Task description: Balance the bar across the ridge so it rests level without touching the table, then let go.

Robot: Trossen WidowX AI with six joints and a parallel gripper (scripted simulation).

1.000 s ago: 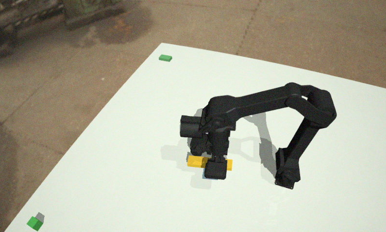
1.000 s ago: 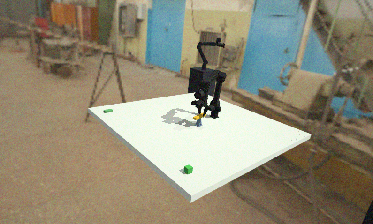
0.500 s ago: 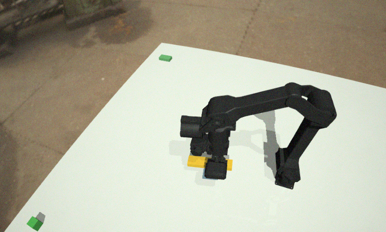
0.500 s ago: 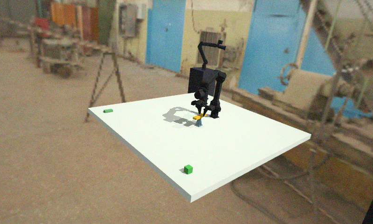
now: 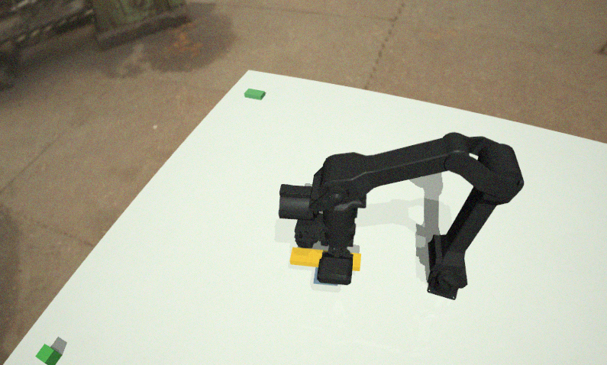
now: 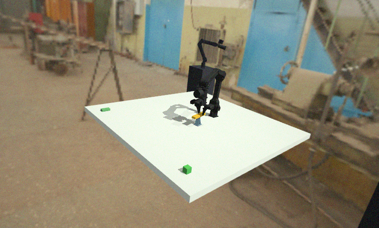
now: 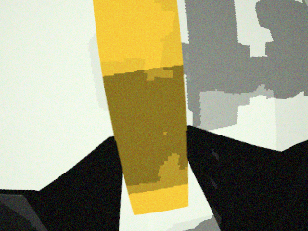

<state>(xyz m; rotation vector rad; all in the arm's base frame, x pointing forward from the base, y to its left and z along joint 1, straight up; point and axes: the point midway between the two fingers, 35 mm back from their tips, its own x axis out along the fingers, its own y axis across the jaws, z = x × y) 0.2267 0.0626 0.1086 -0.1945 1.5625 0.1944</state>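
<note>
My gripper tip is now 30 mm short of the yellow bar and 10 mm to the right of it. From my gripper tip the other things lie so: green cube (510 mm ahead, 440 mm to the left, 60 mm below); then flat green block (510 mm ahead, 560 mm to the right, 70 mm below).
</note>
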